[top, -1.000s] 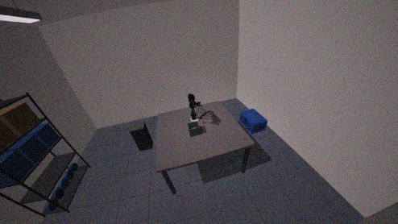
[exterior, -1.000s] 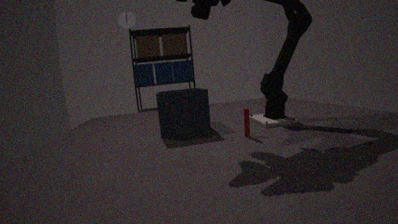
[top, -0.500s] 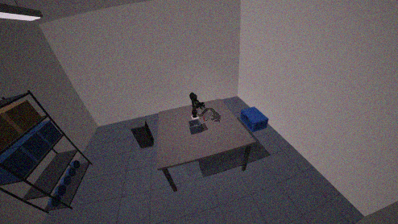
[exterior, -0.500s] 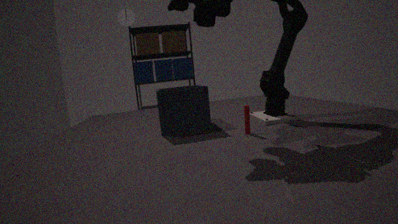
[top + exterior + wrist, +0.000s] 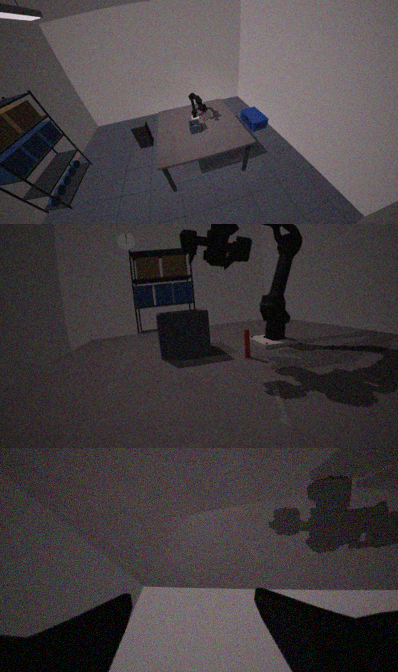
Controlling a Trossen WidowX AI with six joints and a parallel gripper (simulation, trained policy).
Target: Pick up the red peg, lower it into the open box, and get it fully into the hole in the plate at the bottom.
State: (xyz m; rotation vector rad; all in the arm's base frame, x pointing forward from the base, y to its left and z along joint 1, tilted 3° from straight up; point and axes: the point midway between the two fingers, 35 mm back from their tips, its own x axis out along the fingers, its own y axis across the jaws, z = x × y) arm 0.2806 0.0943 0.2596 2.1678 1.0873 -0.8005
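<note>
The red peg is 11 cm behind my gripper tip, 2 cm to the right of it and 21 cm below it.
</note>
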